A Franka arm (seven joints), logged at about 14 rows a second.
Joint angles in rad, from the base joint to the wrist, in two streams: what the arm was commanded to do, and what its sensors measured. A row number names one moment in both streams.
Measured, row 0: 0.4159, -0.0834, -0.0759, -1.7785, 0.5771, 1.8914, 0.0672
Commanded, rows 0 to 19: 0.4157, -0.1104, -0.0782, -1.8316, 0.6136, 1.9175, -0.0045; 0.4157, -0.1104, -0.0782, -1.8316, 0.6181, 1.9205, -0.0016; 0.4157, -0.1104, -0.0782, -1.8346, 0.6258, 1.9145, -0.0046; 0.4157, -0.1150, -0.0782, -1.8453, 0.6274, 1.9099, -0.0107; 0.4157, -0.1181, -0.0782, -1.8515, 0.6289, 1.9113, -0.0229; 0.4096, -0.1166, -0.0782, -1.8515, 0.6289, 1.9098, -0.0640; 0.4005, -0.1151, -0.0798, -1.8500, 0.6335, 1.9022, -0.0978; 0.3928, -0.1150, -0.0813, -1.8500, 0.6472, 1.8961, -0.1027; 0.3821, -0.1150, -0.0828, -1.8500, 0.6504, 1.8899, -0.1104; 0.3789, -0.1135, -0.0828, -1.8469, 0.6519, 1.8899, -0.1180; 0.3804, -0.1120, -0.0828, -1.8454, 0.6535, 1.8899, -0.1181; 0.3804, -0.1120, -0.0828, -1.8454, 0.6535, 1.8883, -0.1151; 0.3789, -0.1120, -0.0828, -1.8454, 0.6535, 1.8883, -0.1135; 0.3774, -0.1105, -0.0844, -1.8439, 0.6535, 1.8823, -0.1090; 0.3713, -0.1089, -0.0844, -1.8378, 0.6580, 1.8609, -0.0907; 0.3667, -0.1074, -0.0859, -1.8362, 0.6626, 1.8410, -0.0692; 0.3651, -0.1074, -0.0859, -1.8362, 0.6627, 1.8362, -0.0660; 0.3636, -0.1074, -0.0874, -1.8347, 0.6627, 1.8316, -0.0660; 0.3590, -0.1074, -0.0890, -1.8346, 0.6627, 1.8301, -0.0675; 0.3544, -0.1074, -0.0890, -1.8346, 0.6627, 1.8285, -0.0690
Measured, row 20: 0.3707, -0.0957, -0.0890, -1.8283, 0.6303, 1.8423, -0.0737
